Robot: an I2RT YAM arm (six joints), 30 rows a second.
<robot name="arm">
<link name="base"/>
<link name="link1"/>
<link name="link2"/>
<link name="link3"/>
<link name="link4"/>
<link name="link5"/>
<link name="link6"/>
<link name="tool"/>
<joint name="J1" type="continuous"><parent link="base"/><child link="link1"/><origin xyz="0 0 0.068" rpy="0 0 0"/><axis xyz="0 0 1"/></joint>
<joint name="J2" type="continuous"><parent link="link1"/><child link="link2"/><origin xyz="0.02 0.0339 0.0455" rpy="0 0 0"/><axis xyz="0 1 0"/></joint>
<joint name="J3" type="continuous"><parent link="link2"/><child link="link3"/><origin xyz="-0.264 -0.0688 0" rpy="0 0 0"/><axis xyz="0 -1 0"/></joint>
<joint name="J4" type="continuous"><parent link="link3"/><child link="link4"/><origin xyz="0.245 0.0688 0.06" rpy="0 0 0"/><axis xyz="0 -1 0"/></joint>
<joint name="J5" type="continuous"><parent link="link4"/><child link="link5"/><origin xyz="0.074 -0.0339 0.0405" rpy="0 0 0"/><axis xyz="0 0 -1"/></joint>
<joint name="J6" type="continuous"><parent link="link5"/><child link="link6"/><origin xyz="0.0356 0 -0.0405" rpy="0 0 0"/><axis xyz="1 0 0"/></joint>
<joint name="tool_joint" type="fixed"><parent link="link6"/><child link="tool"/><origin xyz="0 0 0" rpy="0 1.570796 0"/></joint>
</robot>
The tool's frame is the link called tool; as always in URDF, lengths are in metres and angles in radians. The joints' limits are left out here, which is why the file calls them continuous.
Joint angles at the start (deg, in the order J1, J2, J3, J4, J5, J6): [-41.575 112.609 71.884 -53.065 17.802 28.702]
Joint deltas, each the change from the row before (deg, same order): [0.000 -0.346 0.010 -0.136 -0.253 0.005]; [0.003 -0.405 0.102 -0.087 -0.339 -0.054]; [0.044 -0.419 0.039 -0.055 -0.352 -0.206]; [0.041 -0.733 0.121 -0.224 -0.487 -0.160]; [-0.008 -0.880 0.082 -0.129 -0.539 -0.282]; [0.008 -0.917 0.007 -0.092 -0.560 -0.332]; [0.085 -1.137 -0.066 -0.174 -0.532 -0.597]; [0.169 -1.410 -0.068 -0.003 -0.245 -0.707]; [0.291 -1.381 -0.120 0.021 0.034 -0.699]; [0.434 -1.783 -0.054 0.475 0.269 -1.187]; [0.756 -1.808 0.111 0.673 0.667 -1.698]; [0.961 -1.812 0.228 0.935 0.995 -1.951]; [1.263 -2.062 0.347 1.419 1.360 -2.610]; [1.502 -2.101 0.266 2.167 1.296 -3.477]
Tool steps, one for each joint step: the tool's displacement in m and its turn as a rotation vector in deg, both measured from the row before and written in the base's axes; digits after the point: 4 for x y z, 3 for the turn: [-0.0002 0.0003 0.0019 0.042 -0.333 -0.021]; [0.0002 0.0001 0.0026 -0.013 -0.529 0.035]; [0.0002 0.0005 0.0024 0.043 -0.496 0.223]; [0.0001 0.0006 0.0045 -0.018 -0.764 0.174]; [-0.0002 0.0005 0.0051 -0.090 -0.928 0.247]; [-0.0003 0.0008 0.0050 -0.069 -0.931 0.319]; [-0.0006 0.0016 0.0059 -0.093 -0.909 0.662]; [-0.0004 0.0019 0.0074 -0.592 -1.025 0.858]; [-0.0002 0.0024 0.0070 -0.775 -0.793 0.966]; [0.0005 0.0027 0.0096 -1.508 -1.213 1.560]; [0.0020 0.0035 0.0105 -2.035 -1.095 2.308]; [0.0029 0.0040 0.0113 -2.539 -1.073 2.650]; [0.0041 0.0050 0.0136 -3.366 -1.245 3.395]; [0.0052 0.0060 0.0141 -3.817 -1.431 4.279]
